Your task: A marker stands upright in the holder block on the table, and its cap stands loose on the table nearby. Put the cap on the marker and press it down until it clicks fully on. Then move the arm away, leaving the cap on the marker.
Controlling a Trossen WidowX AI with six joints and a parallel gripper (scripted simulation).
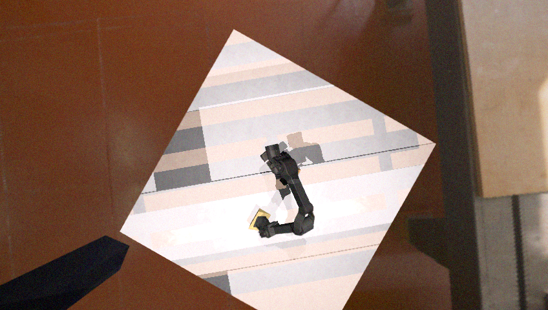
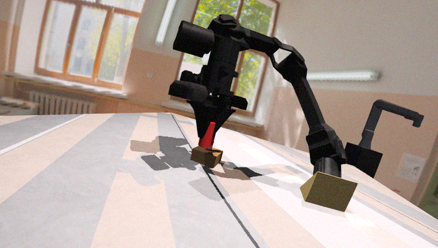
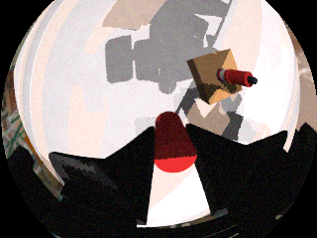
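Right now my gripper tip is 90 mm to the left of the brown holder block and 70 mm above it. Also, from my gripper tip: red cap 10 mm above.
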